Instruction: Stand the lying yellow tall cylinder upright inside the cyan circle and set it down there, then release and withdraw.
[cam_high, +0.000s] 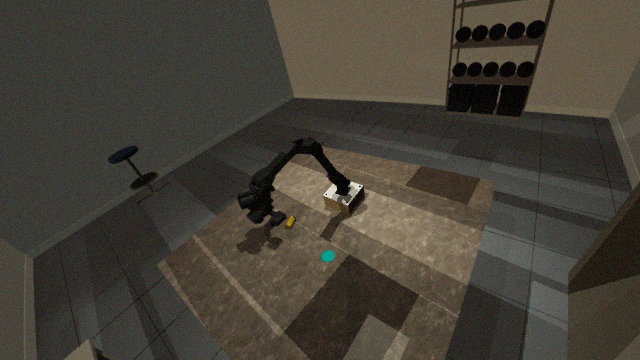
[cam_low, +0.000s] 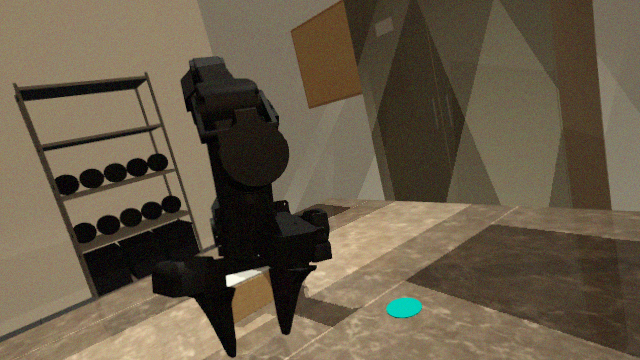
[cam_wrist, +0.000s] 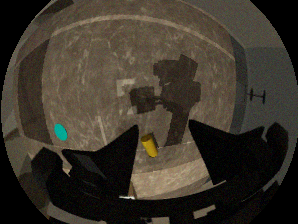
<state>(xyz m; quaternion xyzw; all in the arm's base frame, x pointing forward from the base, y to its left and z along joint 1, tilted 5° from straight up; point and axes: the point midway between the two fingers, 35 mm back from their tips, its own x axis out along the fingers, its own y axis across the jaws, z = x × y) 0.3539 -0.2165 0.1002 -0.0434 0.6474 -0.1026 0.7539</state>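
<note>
Right now my gripper tip is 120 mm past the yellow tall cylinder, 120 mm above it and 10 mm to the right of it. Round my gripper tip: cyan circle: 290 mm to the left, 130 mm below, 10 mm behind.
</note>
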